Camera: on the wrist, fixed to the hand. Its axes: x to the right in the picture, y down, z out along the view.
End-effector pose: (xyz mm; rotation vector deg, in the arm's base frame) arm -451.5 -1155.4 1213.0 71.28 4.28 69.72
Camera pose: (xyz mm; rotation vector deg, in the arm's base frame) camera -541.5 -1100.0 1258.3 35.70 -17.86 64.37
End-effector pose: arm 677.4 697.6 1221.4 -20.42 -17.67 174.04
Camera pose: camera 666.0 633.2 1126.8 23.61 76.73 -159.93
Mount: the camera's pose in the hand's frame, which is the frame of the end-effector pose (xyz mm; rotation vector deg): 26.3 82.9 -75.2 -39.68 1.32 0.33
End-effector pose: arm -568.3 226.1 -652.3 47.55 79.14 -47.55
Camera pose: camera -531.2 331.6 -679.1 17.32 88.50 -16.56
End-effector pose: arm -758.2 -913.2 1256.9 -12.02 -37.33 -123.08
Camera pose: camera -703.6 -1011.8 1234.0 -31.55 7.56 -131.33
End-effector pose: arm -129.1 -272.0 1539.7 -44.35 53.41 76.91
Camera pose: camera -219.9 -319.3 1487.4 -74.95 26.92 96.44
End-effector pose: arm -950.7 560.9 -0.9 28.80 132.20 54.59
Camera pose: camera -1009.2 592.5 92.9 11.45 104.38 94.97
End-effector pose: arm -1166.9 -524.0 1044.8 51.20 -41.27 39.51
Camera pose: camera -1196.8 -415.7 1069.0 14.19 -49.51 23.18
